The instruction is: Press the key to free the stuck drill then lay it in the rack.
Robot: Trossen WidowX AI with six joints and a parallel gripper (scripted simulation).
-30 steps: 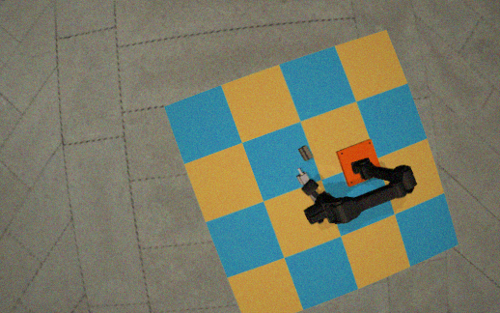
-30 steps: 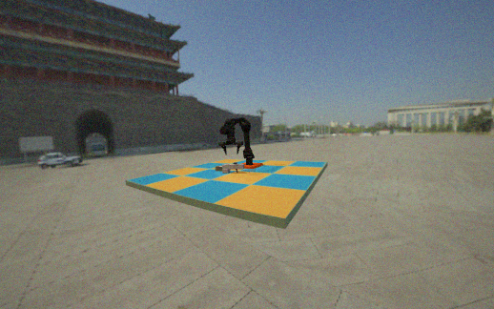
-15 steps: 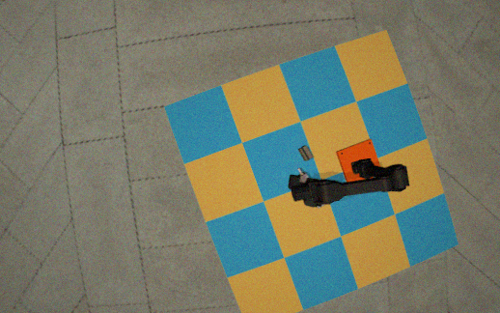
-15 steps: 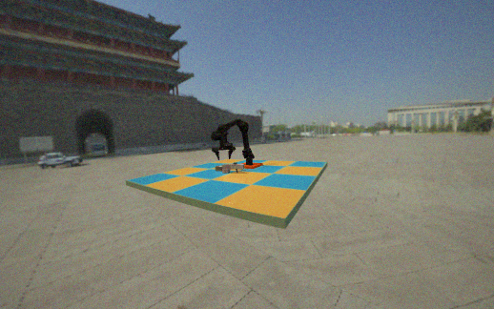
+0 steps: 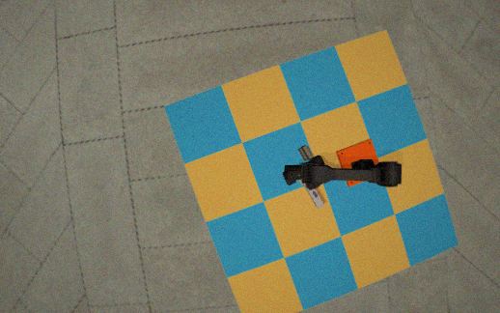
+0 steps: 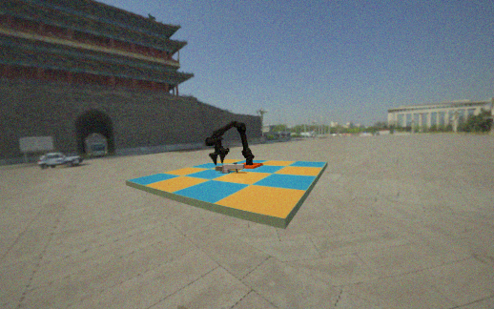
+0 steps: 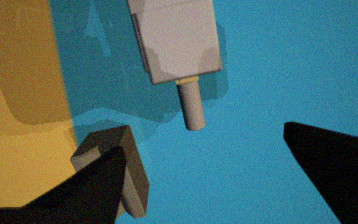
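The tan drill lies 2 cm behind my gripper tip, 6 cm to the left of it and 2 cm below it. Round my gripper tip: pale grey block (3 cm behind, 12 cm to the left, 3 cm below); then rack (7 cm behind, 6 cm to the right, 5 cm below).
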